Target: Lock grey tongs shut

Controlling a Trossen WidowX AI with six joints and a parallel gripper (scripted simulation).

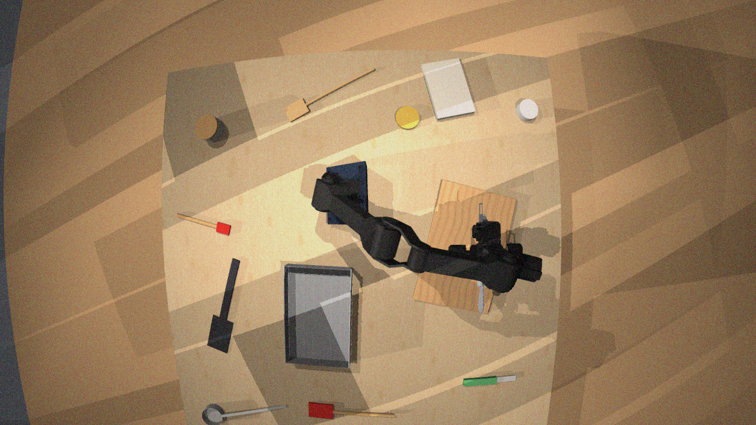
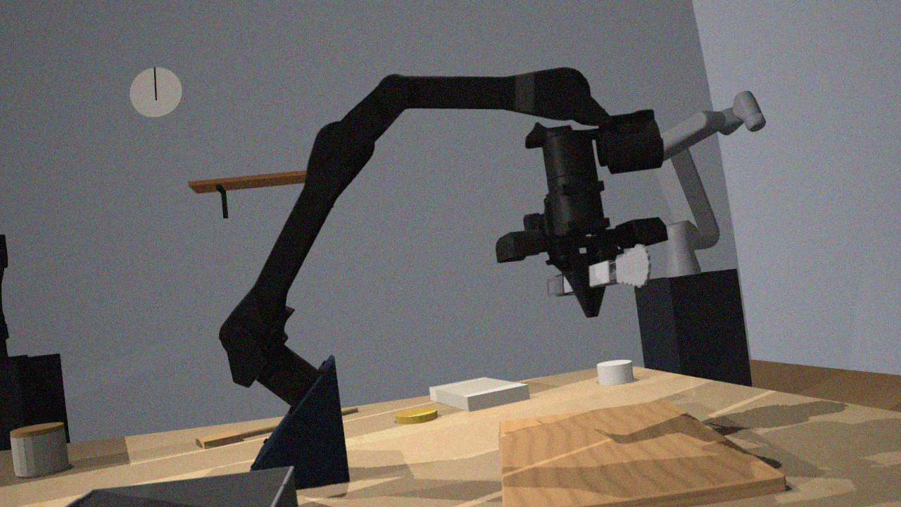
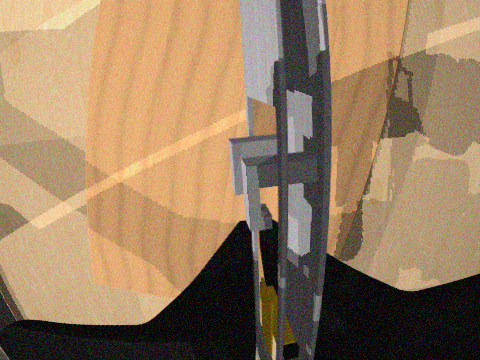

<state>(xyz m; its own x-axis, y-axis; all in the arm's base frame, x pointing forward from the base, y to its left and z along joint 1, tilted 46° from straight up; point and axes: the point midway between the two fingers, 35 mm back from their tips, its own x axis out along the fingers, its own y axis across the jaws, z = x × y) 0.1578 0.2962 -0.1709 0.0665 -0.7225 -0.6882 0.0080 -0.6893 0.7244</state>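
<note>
Now: gripper tip 10 mm past the yellow marker and 40 mm below it. The rest, counted from my gripper tip: wooden board: 150 mm below; then yellow disc: 390 mm behind, 180 mm to the right, 150 mm below; then green-handled knife: 430 mm ahead, 120 mm to the left, 150 mm below.
</note>
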